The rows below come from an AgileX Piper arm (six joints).
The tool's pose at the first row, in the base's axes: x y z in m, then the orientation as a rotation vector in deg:
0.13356 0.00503 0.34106 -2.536 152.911 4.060
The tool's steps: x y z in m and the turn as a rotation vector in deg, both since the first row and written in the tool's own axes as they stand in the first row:
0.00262 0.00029 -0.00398 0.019 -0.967 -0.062
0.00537 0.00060 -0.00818 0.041 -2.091 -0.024
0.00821 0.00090 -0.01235 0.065 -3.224 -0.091
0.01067 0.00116 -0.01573 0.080 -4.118 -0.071
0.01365 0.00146 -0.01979 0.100 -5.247 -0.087
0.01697 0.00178 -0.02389 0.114 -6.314 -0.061
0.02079 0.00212 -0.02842 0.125 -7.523 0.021
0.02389 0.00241 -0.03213 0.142 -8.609 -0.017
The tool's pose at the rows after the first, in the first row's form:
0.12941 0.00504 0.34342 -2.567 151.943 4.019
0.12505 0.00505 0.34592 -2.458 150.821 4.006
0.12061 0.00506 0.34835 -2.486 149.687 3.958
0.11688 0.00507 0.35025 -2.414 148.795 3.947
0.11238 0.00508 0.35252 -2.377 147.666 3.920
0.10755 0.00510 0.35467 -2.290 146.601 3.914
0.10208 0.00511 0.35698 -2.126 145.397 3.929
0.09762 0.00512 0.35888 -2.122 144.310 3.898

